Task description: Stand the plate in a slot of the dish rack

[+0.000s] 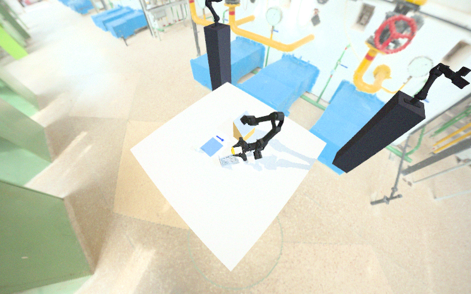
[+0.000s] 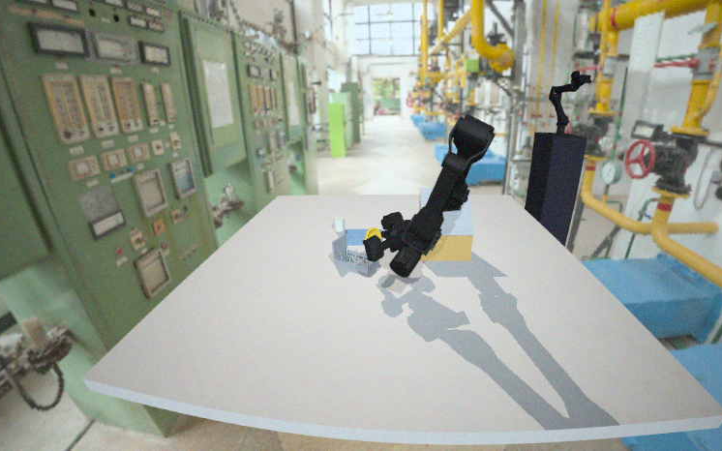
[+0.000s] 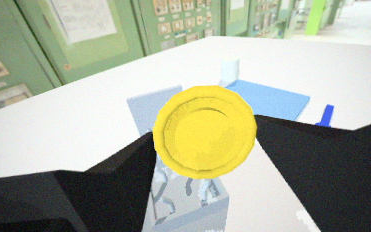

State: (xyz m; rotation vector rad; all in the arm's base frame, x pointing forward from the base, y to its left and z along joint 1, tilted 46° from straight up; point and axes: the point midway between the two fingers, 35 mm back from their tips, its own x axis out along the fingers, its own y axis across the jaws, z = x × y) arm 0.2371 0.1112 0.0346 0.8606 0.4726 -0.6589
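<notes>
Right now the grey dish rack is 70 mm below my gripper tip and 50 mm ahead of it. Round my gripper tip: blue utensil 190 mm to the right, 90 mm below, 70 mm behind; then light blue mat 200 mm to the right, 90 mm below, 40 mm ahead; then yellow plate right at my gripper tip.
</notes>
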